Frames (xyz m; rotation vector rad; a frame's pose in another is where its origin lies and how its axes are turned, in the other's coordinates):
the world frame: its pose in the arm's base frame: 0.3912 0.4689 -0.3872 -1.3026 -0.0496 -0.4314
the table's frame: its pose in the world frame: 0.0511 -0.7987 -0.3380 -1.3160 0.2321 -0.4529
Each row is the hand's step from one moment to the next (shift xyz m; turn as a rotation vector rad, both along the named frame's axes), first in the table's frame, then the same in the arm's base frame.
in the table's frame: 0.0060 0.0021 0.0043 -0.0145 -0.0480 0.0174
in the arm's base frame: 0.0073 -0.0022 0.0006 0.0009 0.0530 -0.0024
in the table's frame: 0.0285 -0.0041 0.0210 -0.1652 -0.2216 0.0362
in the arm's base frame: 0.0347 0.0026 0.0078 -0.0955 0.2570 -0.0504
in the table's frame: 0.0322 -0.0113 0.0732 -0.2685 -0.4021 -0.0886
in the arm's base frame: 0.0748 0.0233 -0.0196 -0.2637 0.4140 0.0264
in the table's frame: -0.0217 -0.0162 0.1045 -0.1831 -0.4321 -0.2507
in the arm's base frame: 0.0603 0.0505 -0.0739 -0.3236 0.3734 0.1974
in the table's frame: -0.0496 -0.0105 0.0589 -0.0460 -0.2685 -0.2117
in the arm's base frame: 0.0082 0.0392 -0.0666 -0.1950 0.1987 0.2037
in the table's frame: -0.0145 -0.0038 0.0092 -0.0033 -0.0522 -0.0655
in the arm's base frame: -0.0034 0.0098 -0.0142 -0.0517 0.0302 0.0587
